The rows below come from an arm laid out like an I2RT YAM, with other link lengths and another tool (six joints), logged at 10 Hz.
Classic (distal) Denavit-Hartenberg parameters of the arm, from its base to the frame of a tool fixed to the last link. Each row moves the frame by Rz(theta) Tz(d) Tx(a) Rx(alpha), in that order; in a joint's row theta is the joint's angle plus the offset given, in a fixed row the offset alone. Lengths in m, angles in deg.
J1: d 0.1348  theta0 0  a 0.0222  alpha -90
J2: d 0  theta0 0  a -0.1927  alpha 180
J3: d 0  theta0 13.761  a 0.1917  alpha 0
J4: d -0.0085  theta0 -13.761  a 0.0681  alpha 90
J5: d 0.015  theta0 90  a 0  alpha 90
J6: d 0.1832  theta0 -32  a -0.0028  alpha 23.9
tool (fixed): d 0.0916  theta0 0  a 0  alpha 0
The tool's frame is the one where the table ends.
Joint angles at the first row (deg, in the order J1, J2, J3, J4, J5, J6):
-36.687, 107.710, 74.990, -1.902, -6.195, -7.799
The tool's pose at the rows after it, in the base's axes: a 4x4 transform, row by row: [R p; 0 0 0 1], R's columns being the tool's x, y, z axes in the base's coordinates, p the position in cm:
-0.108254 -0.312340 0.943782 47.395; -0.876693 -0.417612 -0.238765 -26.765; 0.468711 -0.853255 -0.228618 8.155; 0 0 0 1
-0.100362 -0.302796 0.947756 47.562; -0.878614 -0.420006 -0.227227 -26.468; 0.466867 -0.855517 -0.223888 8.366; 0 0 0 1
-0.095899 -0.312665 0.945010 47.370; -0.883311 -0.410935 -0.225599 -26.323; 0.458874 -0.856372 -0.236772 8.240; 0 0 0 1
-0.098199 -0.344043 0.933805 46.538; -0.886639 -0.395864 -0.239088 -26.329; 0.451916 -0.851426 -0.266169 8.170; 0 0 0 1
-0.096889 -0.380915 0.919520 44.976; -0.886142 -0.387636 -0.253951 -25.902; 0.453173 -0.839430 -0.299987 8.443; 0 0 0 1
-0.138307 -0.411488 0.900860 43.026; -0.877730 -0.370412 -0.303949 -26.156; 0.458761 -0.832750 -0.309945 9.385; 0 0 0 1
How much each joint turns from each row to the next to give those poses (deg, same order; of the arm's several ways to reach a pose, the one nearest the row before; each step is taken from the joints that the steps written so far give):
0.019, -0.537, -0.750, 0.823, -1.212, 0.541
0.017, -0.166, 0.067, -0.058, -0.688, -0.162
0.000, -0.217, 0.607, -1.676, -0.015, 0.103
0.001, -1.359, 0.711, -3.733, 1.081, 0.194
0.107, -3.837, -1.064, -4.533, 1.522, -0.235
-0.019, -5.156, -2.394, -3.073, 2.780, 1.384

